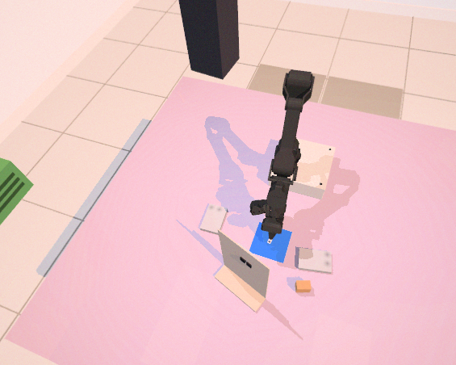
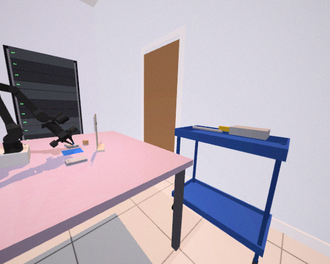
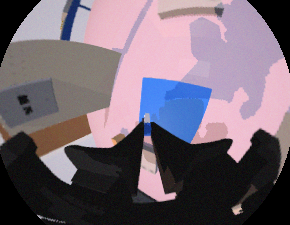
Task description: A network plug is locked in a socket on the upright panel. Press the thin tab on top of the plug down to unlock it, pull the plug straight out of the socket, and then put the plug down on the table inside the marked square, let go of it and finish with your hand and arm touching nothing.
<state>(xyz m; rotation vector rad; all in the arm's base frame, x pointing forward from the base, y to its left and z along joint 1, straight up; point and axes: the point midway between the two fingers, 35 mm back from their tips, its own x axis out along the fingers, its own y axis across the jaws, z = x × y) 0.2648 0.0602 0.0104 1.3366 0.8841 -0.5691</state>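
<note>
Right now my gripper tip is 50 mm above the blue marked square and 10 mm past it. The rest, counted from my gripper tip: upright panel: 160 mm ahead, 70 mm above, 20 mm to the right; network plug: right at my gripper tip; small orange block: 150 mm to the left, 90 mm ahead, 30 mm below.
</note>
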